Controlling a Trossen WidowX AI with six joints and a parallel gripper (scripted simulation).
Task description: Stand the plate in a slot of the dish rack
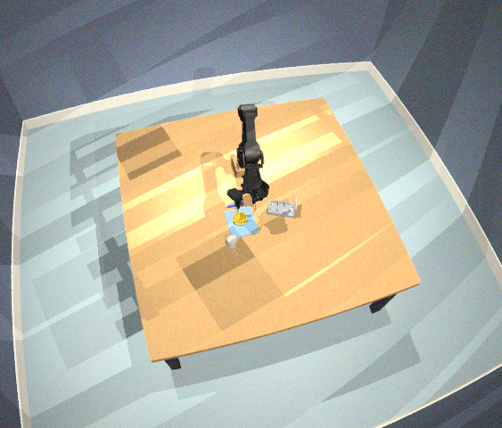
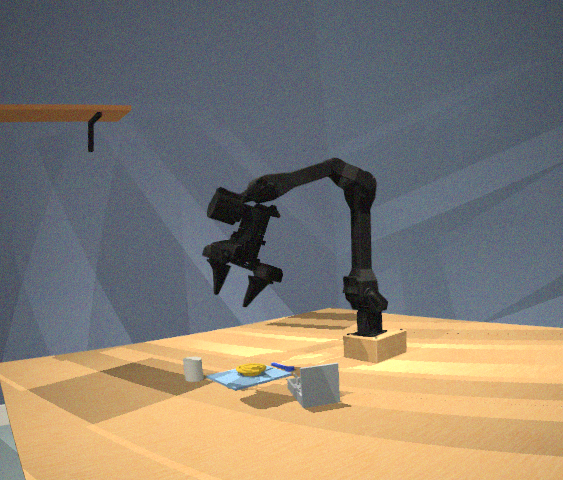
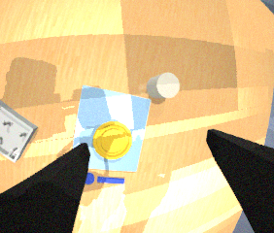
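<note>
Right now my gripper tip is 40 mm past the yellow plate and 170 mm above it. Also, from my gripper tip: white cup: 60 mm ahead, 90 mm to the right, 160 mm below; then blue utensil: 130 mm behind, 20 mm to the left, 180 mm below; then mat: 30 mm behind, 180 mm below.
</note>
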